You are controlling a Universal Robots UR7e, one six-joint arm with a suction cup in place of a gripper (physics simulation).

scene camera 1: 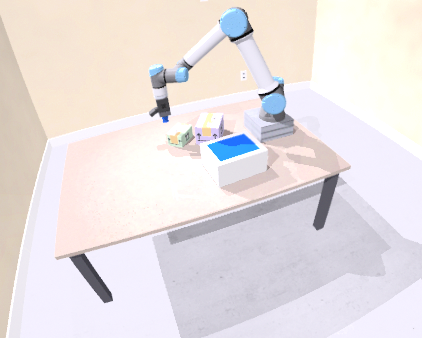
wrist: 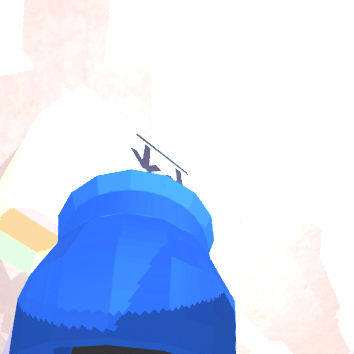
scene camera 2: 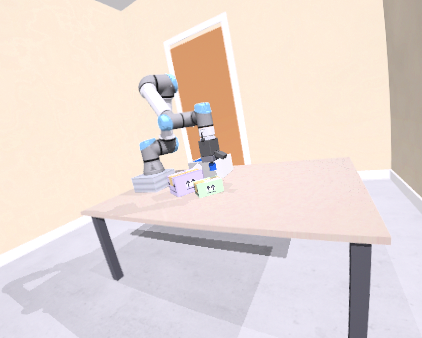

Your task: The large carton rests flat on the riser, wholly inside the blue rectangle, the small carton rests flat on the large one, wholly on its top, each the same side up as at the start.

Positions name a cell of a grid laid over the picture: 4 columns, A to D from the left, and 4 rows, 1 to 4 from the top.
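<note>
A white riser (scene camera 1: C2) rests on the table; in the wrist view the riser is out of frame. The suction cup (wrist: B3) holds nothing.
</note>
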